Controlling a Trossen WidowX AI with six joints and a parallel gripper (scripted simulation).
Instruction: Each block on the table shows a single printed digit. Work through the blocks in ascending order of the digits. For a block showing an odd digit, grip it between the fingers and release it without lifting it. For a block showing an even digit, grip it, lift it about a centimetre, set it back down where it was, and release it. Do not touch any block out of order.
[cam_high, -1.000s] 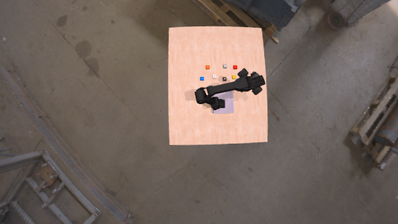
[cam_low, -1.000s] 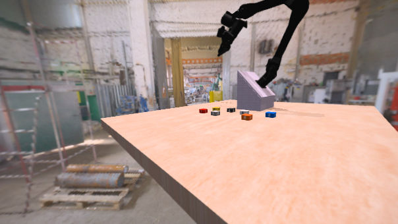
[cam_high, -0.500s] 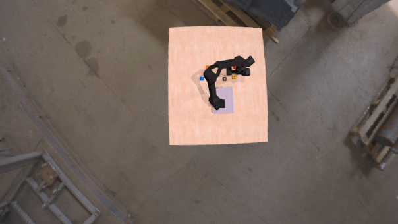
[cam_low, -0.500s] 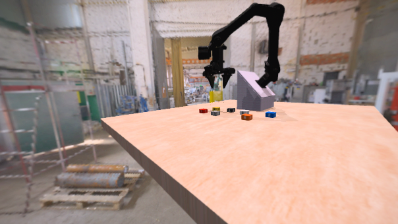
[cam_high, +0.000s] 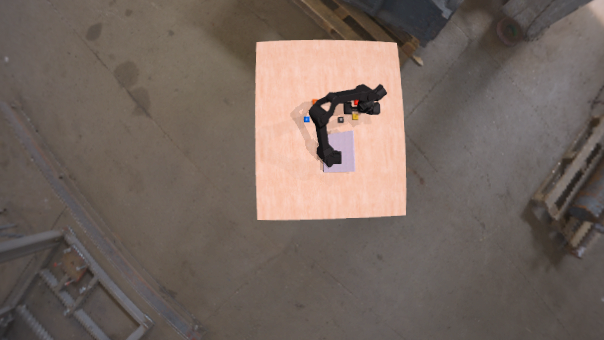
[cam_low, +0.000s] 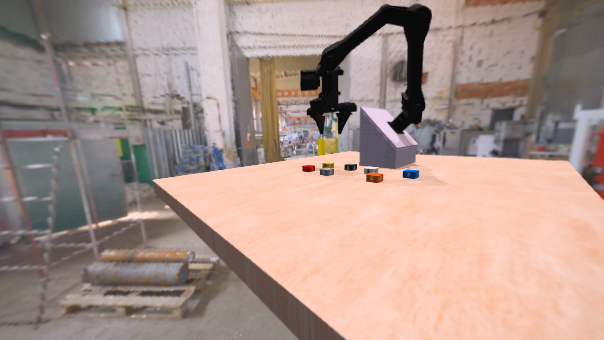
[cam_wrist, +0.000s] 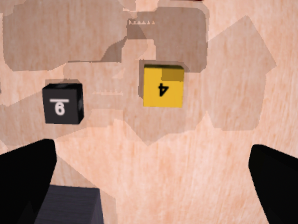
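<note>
Now: the grey block 120 mm below my gripper tip, 100 mm ahead of it and 70 mm to the left of it. The rest, counted from my gripper tip: red block (120 mm below, 90 mm ahead, 30 mm to the right); then dark block (120 mm below, 80 mm to the left, 20 mm behind); then yellow block (120 mm below, 10 mm to the right).
</note>
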